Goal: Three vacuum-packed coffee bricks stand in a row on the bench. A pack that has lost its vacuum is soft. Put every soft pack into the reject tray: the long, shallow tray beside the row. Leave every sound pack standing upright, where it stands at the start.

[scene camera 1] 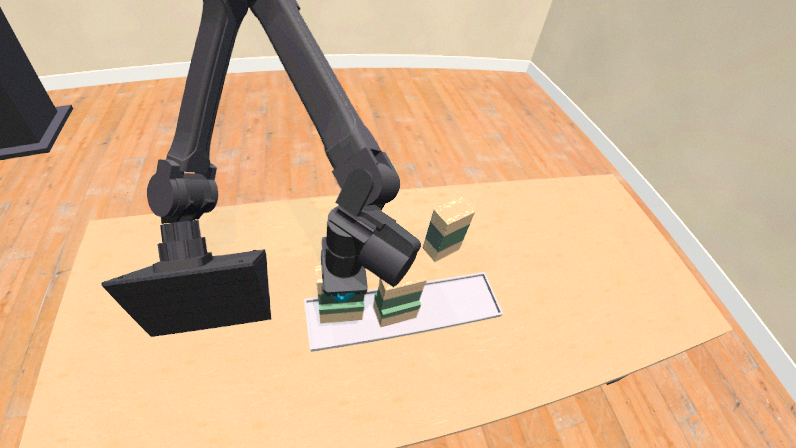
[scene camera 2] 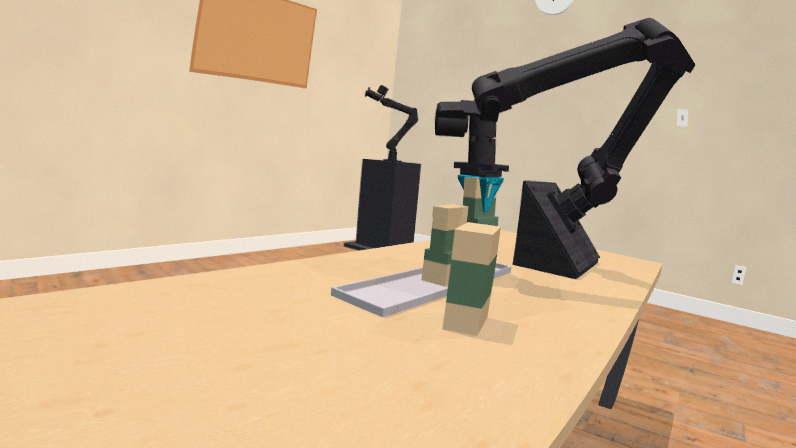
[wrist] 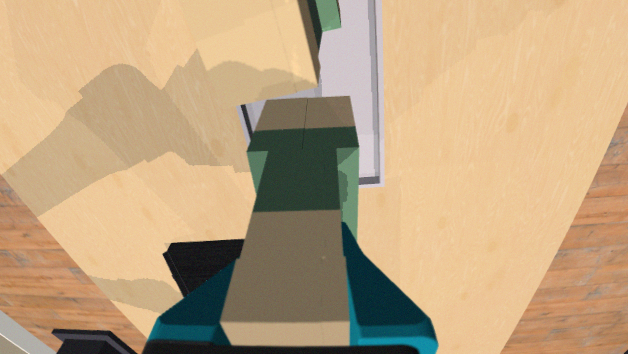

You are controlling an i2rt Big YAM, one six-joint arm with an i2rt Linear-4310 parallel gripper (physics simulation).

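Places are measured from the arm's base along level axes (x ahead, y left, z up), in centimetres.
Pixels of known places: gripper, fingertip midpoint: [scene camera 1: 340, 292] [scene camera 2: 479, 211] [wrist: 308, 232]; arm's base, origin of the base link: [scene camera 1: 185, 265] [scene camera 2: 562, 212].
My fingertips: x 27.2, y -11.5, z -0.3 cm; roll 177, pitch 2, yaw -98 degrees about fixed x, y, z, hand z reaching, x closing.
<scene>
For each thing: its top centre in the pictures, then the offset to it from my fingertips. Level surfaces: height alone.
- green coffee pack, middle of its top: [scene camera 1: 340, 271] [scene camera 2: 482, 177] dx +0.0, dy +0.0, dz +7.0 cm
- reject tray, middle of its top: [scene camera 2: 437, 276] [scene camera 1: 406, 307] dx +14.1, dy -0.3, dz -11.5 cm
- second pack, middle of its top: [scene camera 1: 403, 277] [scene camera 2: 451, 206] dx +11.6, dy -0.3, dz +1.4 cm
- third pack, middle of its top: [scene camera 2: 479, 227] [scene camera 1: 454, 210] dx +28.1, dy +13.6, dz +1.1 cm
- bench, its level: dz -12.9 cm
My gripper [scene camera 1: 342, 296] [scene camera 2: 476, 200] [wrist: 308, 232] is shut on a tan and green coffee pack [scene camera 1: 340, 316] [scene camera 2: 471, 189] [wrist: 295, 270]. The pack hangs upright, pressed in between the teal fingers, with a step at its green band. It is a little above the left end of the reject tray [scene camera 1: 462, 300] [scene camera 2: 378, 292] [wrist: 378, 100] in scene camera 1. A second pack [scene camera 1: 398, 304] [scene camera 2: 440, 242] [wrist: 328, 15], with a similar step, stands upright in the tray, beside the held one. A third pack [scene camera 1: 445, 236] [scene camera 2: 472, 281] has straight sides and stands upright on the bench behind the tray.
The arm's black wedge-shaped base [scene camera 1: 189, 294] [scene camera 2: 545, 239] stands on the bench [scene camera 1: 194, 389] [scene camera 2: 194, 361], left of the tray in scene camera 1. The second pack stands close to the held one. Another small arm on a black pedestal [scene camera 2: 387, 205] stands beyond the bench.
</scene>
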